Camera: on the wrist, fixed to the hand. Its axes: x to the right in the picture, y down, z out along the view.
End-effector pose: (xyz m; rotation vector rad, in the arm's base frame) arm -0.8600 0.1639 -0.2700 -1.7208 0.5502 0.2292
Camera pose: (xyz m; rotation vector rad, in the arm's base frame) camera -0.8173 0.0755 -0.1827 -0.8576 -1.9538 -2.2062
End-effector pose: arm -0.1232 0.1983 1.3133 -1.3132 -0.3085 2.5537
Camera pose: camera -0.0424 0.2913 1.2675 -0.1010 -0.9550 -0.4113
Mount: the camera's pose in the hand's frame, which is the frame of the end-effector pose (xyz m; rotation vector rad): 0.0192 -0.0844 -0.0989 -0.1128 0.5162 -3.0819
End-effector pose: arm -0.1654 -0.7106 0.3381 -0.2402 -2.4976 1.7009
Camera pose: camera -0.1723 -0.6470 0.4529 1.6034 -0.2131 -0.2082
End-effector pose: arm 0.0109 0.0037 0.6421 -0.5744 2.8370 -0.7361
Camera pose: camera -0.0030 -0.0289 0.7687 2.2641 0.4048 0.1907
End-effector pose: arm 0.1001 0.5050 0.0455 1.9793 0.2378 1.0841
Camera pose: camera 0.0543 0.6256 0.0203 -0.4329 2.0689 -0.6928
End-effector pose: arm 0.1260 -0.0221 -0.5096 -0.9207 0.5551 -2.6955
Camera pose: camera 0.0407 0.0745 -0.5355 0.0845 0.5207 0.3451
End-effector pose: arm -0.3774 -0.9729 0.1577 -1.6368 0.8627 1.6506
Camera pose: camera -0.2518 -1.0058 0.1374 -1.0540 -1.3798 -0.9648
